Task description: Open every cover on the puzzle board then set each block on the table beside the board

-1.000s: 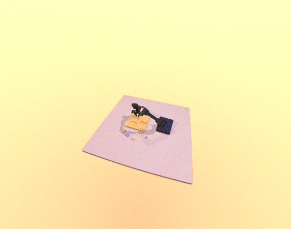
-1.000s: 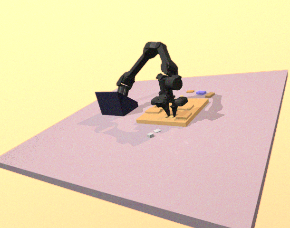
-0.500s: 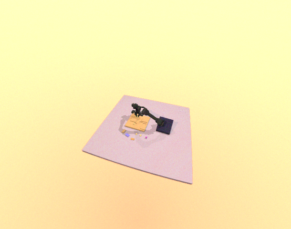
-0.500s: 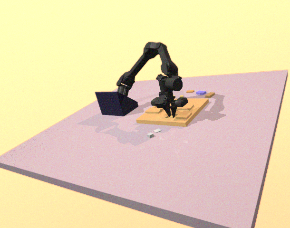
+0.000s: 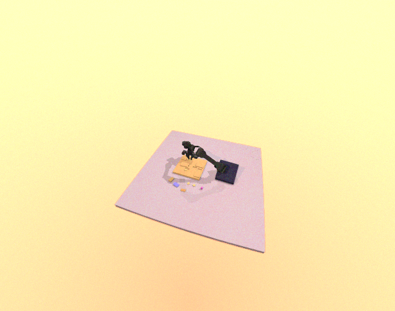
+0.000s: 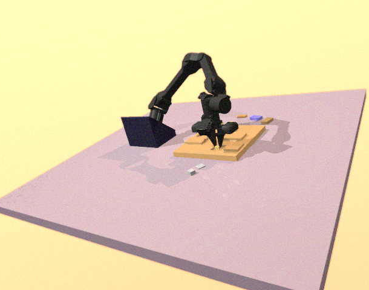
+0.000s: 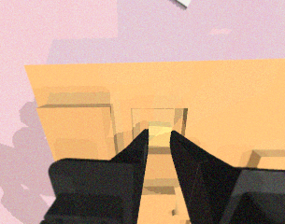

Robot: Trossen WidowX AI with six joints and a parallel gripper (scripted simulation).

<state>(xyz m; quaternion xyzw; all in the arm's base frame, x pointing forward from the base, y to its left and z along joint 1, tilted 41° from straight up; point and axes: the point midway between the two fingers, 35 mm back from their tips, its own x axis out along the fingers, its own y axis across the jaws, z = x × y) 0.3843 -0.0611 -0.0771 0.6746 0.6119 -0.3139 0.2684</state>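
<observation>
Right now my gripper tip is 30 mm past the grey cube, 180 mm to the left of it and 20 mm above it. Round my gripper tip: magenta block 230 mm behind, 330 mm to the left, 10 mm below; blue block 20 mm ahead, 370 mm to the left, 20 mm below.
</observation>
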